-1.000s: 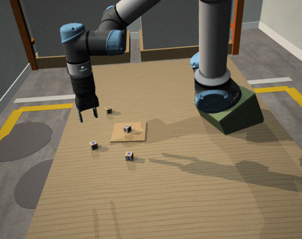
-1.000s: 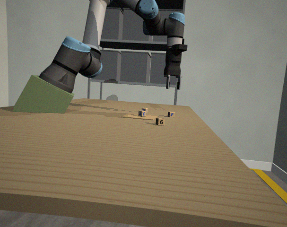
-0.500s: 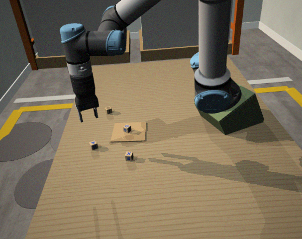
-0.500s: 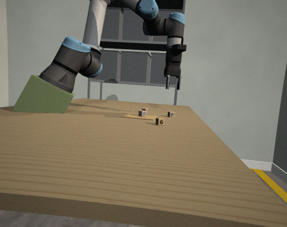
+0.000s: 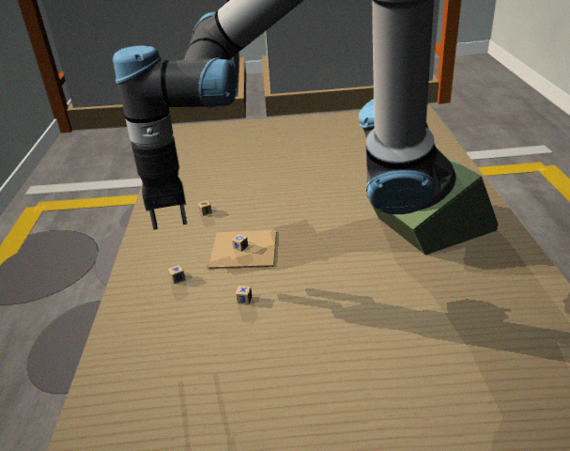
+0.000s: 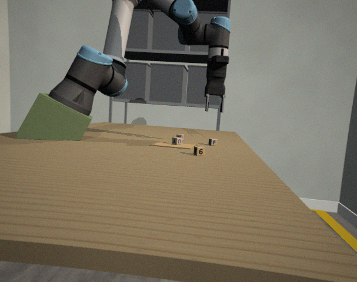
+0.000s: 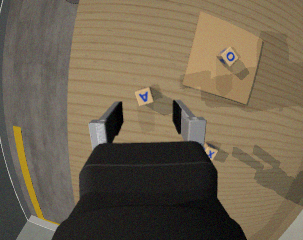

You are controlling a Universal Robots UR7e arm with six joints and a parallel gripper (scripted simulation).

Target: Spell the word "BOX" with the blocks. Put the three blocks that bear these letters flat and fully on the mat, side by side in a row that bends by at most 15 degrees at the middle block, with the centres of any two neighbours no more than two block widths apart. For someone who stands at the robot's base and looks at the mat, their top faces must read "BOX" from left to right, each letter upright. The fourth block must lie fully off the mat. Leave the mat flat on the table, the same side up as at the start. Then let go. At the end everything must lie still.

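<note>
Now: the B block 1 cm to the left of my hand and 14 cm below it. Round my hand: X block (14 cm behind, 9 cm to the left, 14 cm below); then O block (12 cm behind, 10 cm to the right, 13 cm below); then mat (13 cm behind, 10 cm to the right, 15 cm below).
</note>
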